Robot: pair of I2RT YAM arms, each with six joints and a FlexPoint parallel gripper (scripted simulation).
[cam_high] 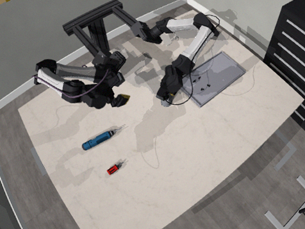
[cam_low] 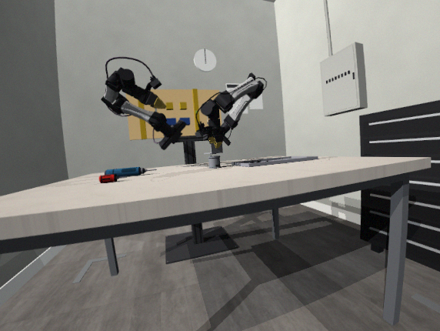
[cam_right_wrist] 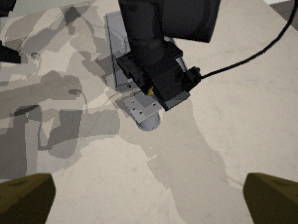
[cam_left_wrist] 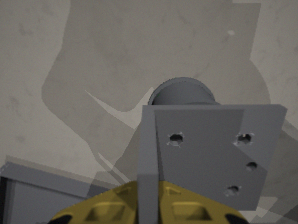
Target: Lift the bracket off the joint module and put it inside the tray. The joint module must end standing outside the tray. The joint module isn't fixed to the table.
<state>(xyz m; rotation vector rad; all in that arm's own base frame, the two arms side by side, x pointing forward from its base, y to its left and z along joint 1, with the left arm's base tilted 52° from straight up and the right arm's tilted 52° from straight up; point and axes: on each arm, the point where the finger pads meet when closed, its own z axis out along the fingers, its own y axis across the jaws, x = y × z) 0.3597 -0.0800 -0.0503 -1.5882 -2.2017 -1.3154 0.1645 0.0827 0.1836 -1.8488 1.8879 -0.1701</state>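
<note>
The grey tray is 70 mm ahead of my left hand, 310 mm to the left of it and 100 mm below it. Also, from my left hand: red tool (30 mm ahead, 470 mm to the right, 90 mm below); round grey joint module (30 mm behind, 80 mm below); grey L-shaped bracket (30 mm behind, 20 mm below).
</note>
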